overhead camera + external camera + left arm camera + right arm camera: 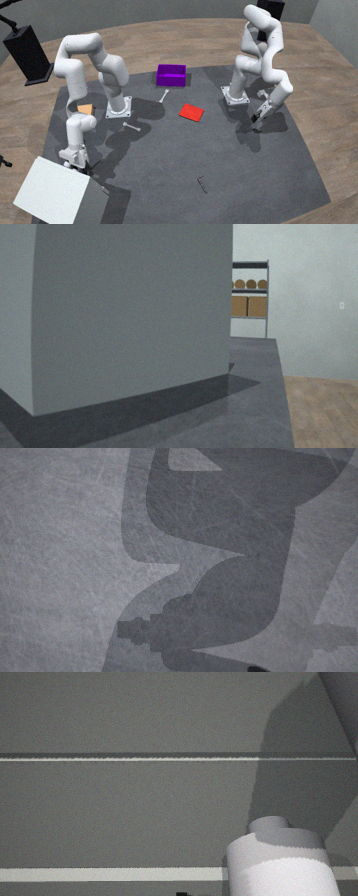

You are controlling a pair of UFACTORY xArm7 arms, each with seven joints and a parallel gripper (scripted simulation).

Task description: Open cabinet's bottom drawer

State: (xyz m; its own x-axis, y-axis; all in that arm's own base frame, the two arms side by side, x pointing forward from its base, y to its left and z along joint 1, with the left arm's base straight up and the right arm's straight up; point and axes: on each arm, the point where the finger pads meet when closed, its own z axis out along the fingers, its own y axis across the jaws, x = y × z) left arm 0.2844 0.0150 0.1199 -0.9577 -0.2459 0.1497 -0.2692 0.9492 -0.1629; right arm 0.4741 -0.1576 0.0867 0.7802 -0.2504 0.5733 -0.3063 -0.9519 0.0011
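Observation:
The bottom drawer is 13 cm ahead of my right hand, 5 cm to the right of it and 6 cm below it. Also, from my right hand: orange block: 44 cm behind, 8 cm to the right, 7 cm below; then purple bin: 65 cm behind, 54 cm to the left, 6 cm below; then dark hex key: 7 cm ahead, 59 cm to the left, 8 cm below.

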